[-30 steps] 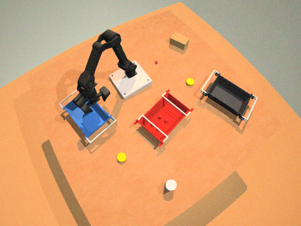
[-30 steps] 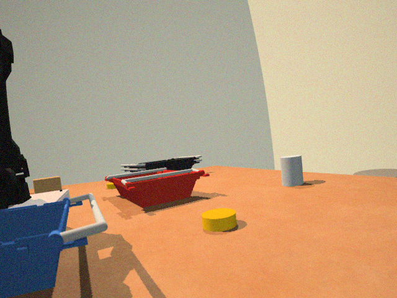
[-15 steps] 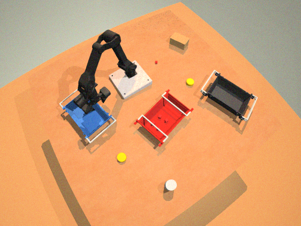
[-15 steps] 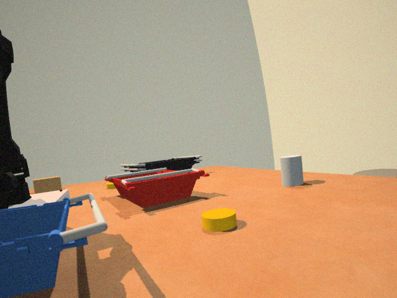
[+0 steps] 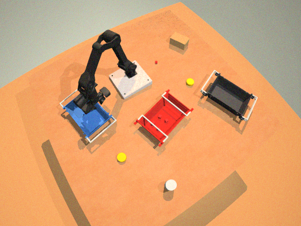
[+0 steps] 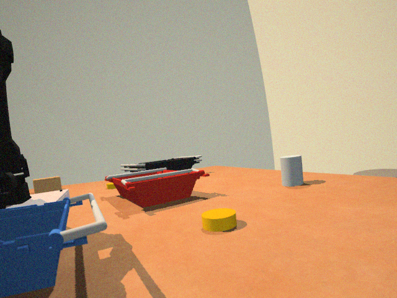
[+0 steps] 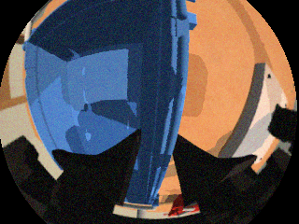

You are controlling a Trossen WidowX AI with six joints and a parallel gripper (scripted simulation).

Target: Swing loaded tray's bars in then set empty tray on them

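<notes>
Now: gripper tip 2 cm short of the blue tray, 8 cm to the left of it and 3 cm below it. The rest, counted from my gripper tip: tan box: 17 cm behind, 73 cm to the left, 2 cm above; then red cube: 10 cm behind, 48 cm to the left.
</notes>
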